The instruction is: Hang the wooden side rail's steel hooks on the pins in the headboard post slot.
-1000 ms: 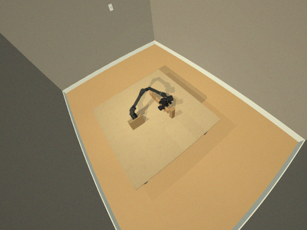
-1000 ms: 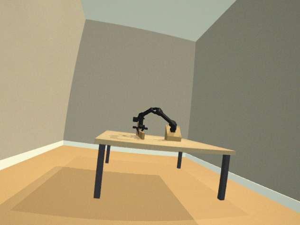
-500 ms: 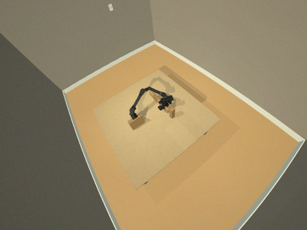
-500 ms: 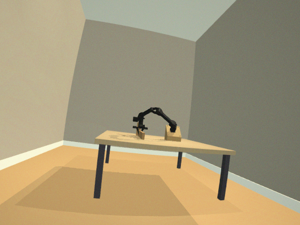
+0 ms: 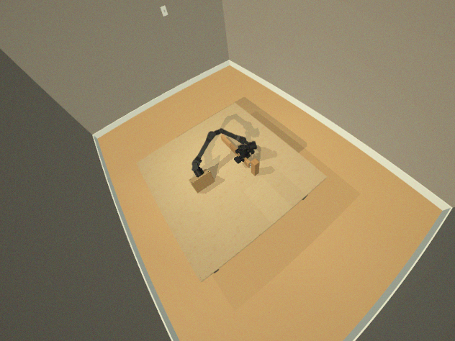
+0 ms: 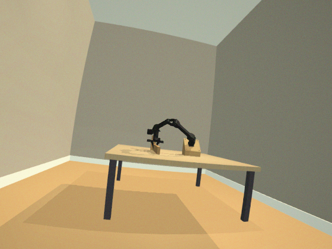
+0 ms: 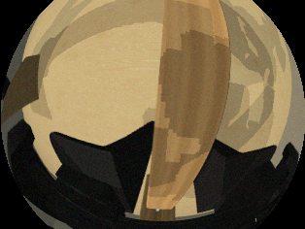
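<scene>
Right now the headboard post is 140 mm to the right of my gripper tip and 50 mm above it.
</scene>
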